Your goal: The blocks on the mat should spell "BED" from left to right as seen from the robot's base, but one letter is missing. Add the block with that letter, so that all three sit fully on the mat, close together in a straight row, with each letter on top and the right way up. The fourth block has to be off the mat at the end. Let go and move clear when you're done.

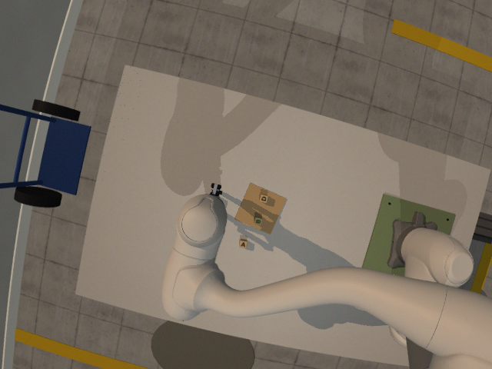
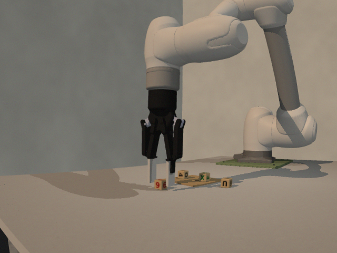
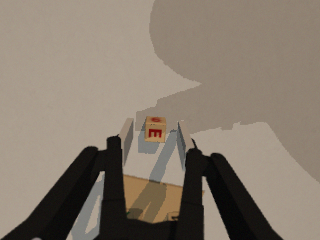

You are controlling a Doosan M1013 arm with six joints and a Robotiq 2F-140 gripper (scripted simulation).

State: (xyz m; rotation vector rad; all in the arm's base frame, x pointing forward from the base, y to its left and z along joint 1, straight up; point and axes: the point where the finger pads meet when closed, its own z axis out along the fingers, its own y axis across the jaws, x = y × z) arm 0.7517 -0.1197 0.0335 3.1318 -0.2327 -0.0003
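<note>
Now: hand 30 mm above the E block. Also, from my hand: tan mat (160 mm behind, 40 mm below, 20 mm to the left); B block (150 mm behind, 60 mm to the left, 30 mm below); D block (170 mm behind, 30 mm below, 20 mm to the right).
</note>
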